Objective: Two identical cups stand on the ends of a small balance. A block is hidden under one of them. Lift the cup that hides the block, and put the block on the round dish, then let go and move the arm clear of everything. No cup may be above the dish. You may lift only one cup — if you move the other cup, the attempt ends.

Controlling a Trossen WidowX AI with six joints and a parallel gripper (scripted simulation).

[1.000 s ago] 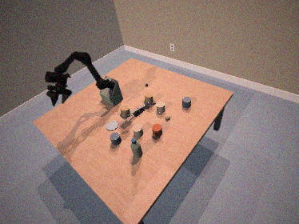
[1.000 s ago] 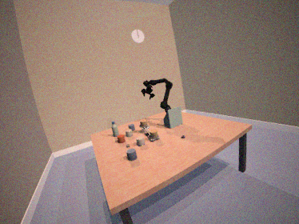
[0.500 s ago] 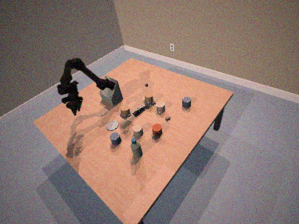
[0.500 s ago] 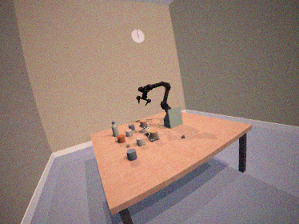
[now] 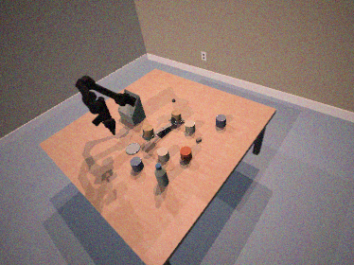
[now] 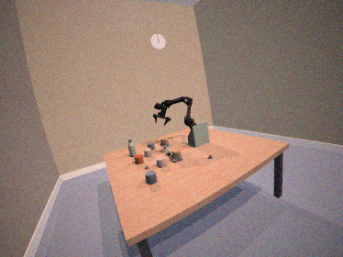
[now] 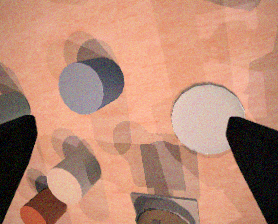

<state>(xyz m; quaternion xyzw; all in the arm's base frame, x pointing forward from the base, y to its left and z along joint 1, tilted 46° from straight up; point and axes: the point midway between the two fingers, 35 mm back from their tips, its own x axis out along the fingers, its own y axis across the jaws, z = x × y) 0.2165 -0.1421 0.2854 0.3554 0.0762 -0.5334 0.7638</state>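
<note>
Right now my gripper tip is 7 cm short of the tan cup, 48 cm to the right of it and 16 cm above it. Also, from my gripper tip: bottle: 35 cm ahead, 3 cm to the left, 11 cm below; round grey dish: 8 cm to the left, 22 cm below; balance: 7 cm ahead, 32 cm to the left, 20 cm below.
</note>
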